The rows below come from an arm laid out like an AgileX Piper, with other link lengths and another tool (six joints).
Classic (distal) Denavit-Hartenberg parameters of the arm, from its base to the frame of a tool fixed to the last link. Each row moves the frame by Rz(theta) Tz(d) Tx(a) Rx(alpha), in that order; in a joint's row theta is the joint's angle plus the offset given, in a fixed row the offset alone. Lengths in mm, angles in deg.
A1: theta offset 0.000; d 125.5; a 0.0; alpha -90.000
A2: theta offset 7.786; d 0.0; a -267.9; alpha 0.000
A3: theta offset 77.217; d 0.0; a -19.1; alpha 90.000
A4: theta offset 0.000; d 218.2; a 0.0; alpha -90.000
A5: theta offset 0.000; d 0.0; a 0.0; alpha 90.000
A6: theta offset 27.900; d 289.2; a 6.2; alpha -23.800
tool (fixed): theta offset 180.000; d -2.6; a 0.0; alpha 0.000
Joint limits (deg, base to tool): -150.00..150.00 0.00..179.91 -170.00..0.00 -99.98..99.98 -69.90..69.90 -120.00..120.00
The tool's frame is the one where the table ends.
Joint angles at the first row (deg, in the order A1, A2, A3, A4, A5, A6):
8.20, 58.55, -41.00, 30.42, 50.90, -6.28
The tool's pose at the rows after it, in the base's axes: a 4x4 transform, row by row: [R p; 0 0 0 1], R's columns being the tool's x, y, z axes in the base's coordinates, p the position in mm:
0.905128 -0.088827 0.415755 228.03; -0.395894 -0.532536 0.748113 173.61; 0.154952 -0.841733 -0.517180 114.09; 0 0 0 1
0.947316 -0.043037 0.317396 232.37; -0.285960 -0.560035 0.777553 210.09; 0.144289 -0.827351 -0.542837 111.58; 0 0 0 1
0.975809 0.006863 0.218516 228.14; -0.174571 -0.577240 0.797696 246.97; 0.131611 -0.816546 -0.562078 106.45; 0 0 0 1
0.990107 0.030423 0.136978 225.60; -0.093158 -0.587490 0.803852 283.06; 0.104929 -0.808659 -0.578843 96.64; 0 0 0 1
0.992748 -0.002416 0.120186 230.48; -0.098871 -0.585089 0.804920 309.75; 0.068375 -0.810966 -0.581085 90.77; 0 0 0 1
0.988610 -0.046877 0.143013 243.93; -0.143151 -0.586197 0.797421 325.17; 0.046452 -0.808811 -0.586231 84.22; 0 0 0 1
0.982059 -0.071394 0.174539 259.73; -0.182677 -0.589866 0.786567 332.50; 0.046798 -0.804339 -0.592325 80.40; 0 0 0 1
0.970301 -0.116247 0.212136 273.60; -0.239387 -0.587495 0.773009 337.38; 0.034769 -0.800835 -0.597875 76.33; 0 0 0 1
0.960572 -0.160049 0.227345 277.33; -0.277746 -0.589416 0.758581 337.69; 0.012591 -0.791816 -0.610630 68.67; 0 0 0 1
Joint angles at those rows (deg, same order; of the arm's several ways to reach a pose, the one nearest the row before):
15.43, 65.66, -46.86, 27.95, 50.37, -4.72
23.60, 73.45, -53.19, 26.12, 49.65, -2.61
30.62, 80.07, -58.65, 25.23, 49.56, -1.72
36.14, 87.49, -64.58, 24.98, 49.56, -0.60
39.03, 93.25, -69.96, 24.88, 49.52, 3.15
40.12, 97.84, -74.37, 23.82, 49.02, 7.57
40.36, 101.02, -78.00, 22.05, 48.74, 11.04
40.36, 103.70, -81.01, 20.53, 48.59, 15.37
40.36, 105.30, -81.89, 19.86, 48.59, 18.22

